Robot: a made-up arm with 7 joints. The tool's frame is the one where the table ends.
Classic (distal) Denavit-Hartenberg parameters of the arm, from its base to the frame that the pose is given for. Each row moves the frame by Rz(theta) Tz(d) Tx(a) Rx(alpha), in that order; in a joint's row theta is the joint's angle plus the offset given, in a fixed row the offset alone. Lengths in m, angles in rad.
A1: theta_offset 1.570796; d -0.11; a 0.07; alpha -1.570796
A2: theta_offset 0; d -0.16; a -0.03; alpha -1.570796
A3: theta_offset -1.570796; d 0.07; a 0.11; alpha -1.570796
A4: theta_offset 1.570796; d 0; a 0.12; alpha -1.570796
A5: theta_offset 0; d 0.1; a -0.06; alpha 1.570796
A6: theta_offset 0; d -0.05; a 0.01; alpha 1.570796
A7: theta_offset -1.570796; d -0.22; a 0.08; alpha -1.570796
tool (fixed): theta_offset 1.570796; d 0.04; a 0; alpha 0
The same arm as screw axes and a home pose.
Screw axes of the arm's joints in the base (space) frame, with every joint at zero. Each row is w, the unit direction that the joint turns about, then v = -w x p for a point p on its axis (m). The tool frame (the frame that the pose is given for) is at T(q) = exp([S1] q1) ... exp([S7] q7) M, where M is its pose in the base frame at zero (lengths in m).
S1: w 0 0 1 v 0.0000 0.0000 0.0000
S2: w -1 0 0 v 0.0000 0.1100 0.0700
S3: w 0 0 -1 v -0.0400 0.1600 0.0000
S4: w 0 1 0 v 0.1800 0.0000 0.0500
S5: w 1 0 0 v 0.0000 -0.0600 -0.0400
S6: w 0 1 0 v 0.1200 0.0000 0.1500
S7: w -1 0 0 v 0.0000 0.1100 -0.0100
M: xyz 0.3700 -0.0900 -0.0700 (m) quaternion w x y z 1 0 0 -0.000001

